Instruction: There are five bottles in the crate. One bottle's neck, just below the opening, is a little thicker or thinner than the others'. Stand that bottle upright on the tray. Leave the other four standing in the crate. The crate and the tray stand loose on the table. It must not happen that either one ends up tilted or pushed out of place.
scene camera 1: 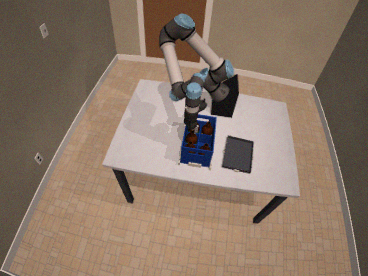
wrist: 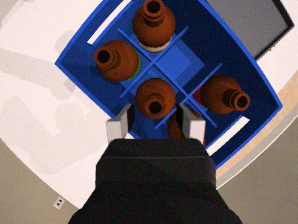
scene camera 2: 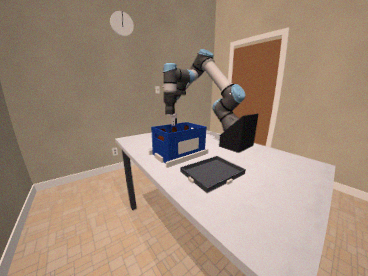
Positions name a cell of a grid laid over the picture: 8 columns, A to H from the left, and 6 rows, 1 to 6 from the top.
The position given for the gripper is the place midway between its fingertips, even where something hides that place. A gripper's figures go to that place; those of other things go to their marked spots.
Scene:
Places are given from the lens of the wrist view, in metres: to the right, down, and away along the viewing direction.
gripper (wrist: E4): 0.01, 0.00, 0.17
blue crate (wrist: F2): 0.10, -0.11, 0.21

